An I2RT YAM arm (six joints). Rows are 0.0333 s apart.
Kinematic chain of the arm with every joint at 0, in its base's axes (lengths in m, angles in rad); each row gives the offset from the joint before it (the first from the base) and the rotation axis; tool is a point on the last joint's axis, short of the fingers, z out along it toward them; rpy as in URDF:
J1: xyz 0 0 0.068 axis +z
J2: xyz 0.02 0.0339 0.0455 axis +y
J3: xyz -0.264 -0.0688 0 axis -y
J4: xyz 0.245 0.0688 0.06 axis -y
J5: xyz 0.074 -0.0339 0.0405 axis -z
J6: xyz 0.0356 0 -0.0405 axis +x
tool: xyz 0 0 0 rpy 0 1.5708 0
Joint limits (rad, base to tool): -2.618..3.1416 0..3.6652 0..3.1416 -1.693..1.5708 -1.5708..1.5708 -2.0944..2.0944
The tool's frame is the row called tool.
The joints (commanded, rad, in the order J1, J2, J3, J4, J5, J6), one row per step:
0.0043 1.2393 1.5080 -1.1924 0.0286 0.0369
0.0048 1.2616 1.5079 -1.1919 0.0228 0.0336
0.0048 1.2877 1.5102 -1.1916 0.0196 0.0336
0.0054 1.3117 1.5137 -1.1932 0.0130 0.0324
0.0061 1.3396 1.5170 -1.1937 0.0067 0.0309
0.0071 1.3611 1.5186 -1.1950 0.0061 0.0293
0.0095 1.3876 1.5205 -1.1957 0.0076 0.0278
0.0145 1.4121 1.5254 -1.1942 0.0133 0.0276
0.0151 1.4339 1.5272 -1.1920 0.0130 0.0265
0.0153 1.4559 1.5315 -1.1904 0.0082 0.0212
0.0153 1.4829 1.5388 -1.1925 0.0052 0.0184
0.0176 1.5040 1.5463 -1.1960 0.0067 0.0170
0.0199 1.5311 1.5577 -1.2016 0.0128 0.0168
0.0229 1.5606 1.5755 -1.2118 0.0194 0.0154
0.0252 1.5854 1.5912 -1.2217 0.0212 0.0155
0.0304 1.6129 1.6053 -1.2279 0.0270 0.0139
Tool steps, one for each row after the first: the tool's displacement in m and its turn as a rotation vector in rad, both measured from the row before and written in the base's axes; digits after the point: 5 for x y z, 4 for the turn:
0.00636 0.00035 -0.00454 0.0026 0.0220 0.0066
0.00723 0.00015 -0.00481 0.0025 0.0235 0.0018
0.00635 0.00041 -0.00431 0.0047 0.0221 0.0053
0.00741 0.00044 -0.00533 0.0044 0.0251 0.0053
0.00554 0.00031 -0.00457 -0.0005 0.0212 0.0027
0.00678 0.00062 -0.00576 -0.0023 0.0253 0.0030
0.00638 0.00119 -0.00447 -0.0053 0.0180 0.0024
0.00566 0.00026 -0.00481 -0.0005 0.0178 0.0017
0.00560 0.00031 -0.00429 0.0017 0.0162 0.0071
0.00643 0.00021 -0.00505 0.0012 0.0218 0.0038
0.00482 0.00069 -0.00363 -0.0022 0.0171 0.0030
0.00606 0.00057 -0.00435 -0.0061 0.0212 0.0001
0.00631 0.00079 -0.00355 -0.0071 0.0218 0.0018
0.00515 0.00076 -0.00298 -0.0021 0.0190 0.0016
0.00600 0.00157 -0.00421 -0.0065 0.0195 0.0047

